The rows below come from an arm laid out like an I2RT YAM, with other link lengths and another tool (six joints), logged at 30 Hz.
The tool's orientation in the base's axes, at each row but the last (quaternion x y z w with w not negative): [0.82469, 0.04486, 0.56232, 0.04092]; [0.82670, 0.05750, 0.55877, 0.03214]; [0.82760, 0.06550, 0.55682, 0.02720]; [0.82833, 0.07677, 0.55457, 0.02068]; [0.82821, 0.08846, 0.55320, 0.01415]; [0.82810, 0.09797, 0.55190, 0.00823]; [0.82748, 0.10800, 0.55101, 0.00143]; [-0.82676, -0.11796, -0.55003, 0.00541]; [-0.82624, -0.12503, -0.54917, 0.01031]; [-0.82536, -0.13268, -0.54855, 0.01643]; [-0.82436, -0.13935, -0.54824, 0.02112]
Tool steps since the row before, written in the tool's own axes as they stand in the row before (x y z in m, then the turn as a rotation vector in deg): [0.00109, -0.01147, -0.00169, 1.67, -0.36, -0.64]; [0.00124, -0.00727, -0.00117, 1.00, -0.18, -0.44]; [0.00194, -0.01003, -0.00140, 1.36, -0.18, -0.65]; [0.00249, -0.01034, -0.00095, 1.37, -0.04, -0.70]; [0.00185, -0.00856, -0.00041, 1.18, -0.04, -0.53]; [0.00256, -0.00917, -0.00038, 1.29, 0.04, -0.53]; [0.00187, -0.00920, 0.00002, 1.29, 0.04, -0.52]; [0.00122, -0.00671, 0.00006, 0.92, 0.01, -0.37]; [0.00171, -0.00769, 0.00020, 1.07, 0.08, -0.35]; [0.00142, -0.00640, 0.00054, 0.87, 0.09, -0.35]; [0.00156, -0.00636, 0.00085, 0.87, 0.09, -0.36]
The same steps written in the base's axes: [-0.00150, 0.01155, 0.00027, 0.00, 0.57, 1.73]; [-0.00106, 0.00736, 0.00072, -0.05, 0.30, 1.06]; [-0.00136, 0.01016, 0.00113, -0.11, 0.35, 1.47]; [-0.00102, 0.01053, 0.00141, -0.14, 0.21, 1.52]; [-0.00081, 0.00869, 0.00081, -0.05, 0.19, 1.28]; [-0.00080, 0.00940, 0.00137, 0.00, 0.13, 1.39]; [-0.00092, 0.00932, 0.00058, 0.01, 0.13, 1.39]; [-0.00085, 0.00676, 0.00028, 0.00, 0.11, 0.99]; [-0.00087, 0.00781, 0.00055, 0.09, 0.08, 1.12]; [-0.00052, 0.00655, 0.00032, 0.02, 0.03, 0.94]; [-0.00028, 0.00659, 0.00033, 0.01, 0.03, 0.95]
